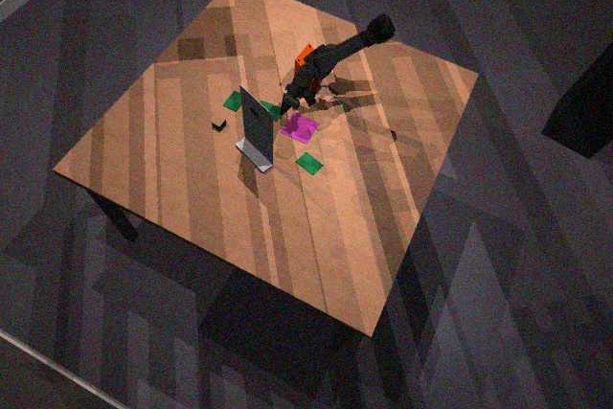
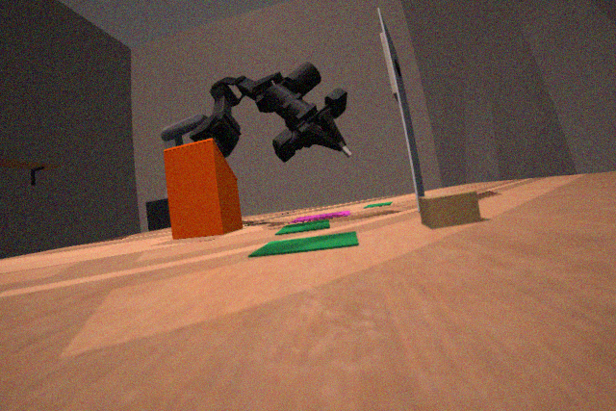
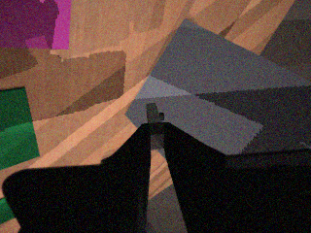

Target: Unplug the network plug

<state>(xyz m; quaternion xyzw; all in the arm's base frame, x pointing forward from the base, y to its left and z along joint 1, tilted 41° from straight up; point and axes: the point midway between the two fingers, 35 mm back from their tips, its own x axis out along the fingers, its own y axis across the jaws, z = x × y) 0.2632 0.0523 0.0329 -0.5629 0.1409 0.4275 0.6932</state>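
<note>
My gripper tip is 13 cm above the magenta marked square, 7 cm past it and 5 cm to the right of it. The rest, counted from my gripper tip: grey upright panel: 13 cm ahead, 2 cm to the right, 2 cm above; pale network plug: right at my gripper tip.
</note>
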